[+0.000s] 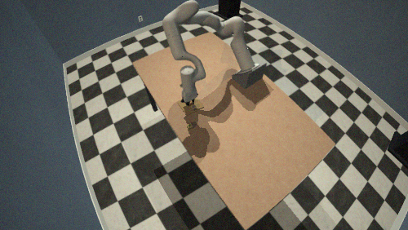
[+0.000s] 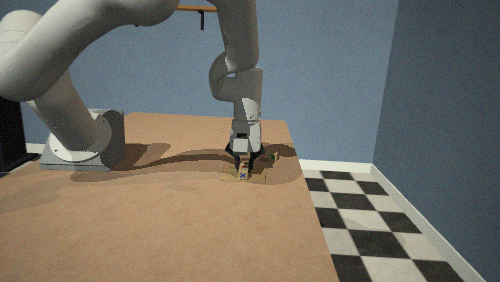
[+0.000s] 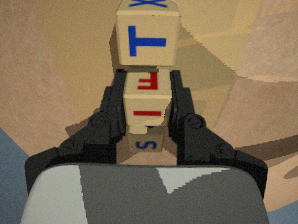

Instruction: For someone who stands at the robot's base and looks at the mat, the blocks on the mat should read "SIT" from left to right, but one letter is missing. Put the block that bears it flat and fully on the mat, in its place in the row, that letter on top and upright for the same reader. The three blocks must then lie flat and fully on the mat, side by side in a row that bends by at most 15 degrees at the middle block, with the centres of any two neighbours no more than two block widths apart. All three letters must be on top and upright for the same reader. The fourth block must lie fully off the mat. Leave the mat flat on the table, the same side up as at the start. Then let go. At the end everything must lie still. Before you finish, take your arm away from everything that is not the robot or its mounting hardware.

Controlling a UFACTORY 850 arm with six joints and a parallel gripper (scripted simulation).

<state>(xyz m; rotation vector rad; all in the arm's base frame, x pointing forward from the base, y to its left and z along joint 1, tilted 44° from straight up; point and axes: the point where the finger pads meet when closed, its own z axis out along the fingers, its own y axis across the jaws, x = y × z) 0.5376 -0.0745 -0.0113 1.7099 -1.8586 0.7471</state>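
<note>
The tan mat is 3 cm below my hand.
</note>
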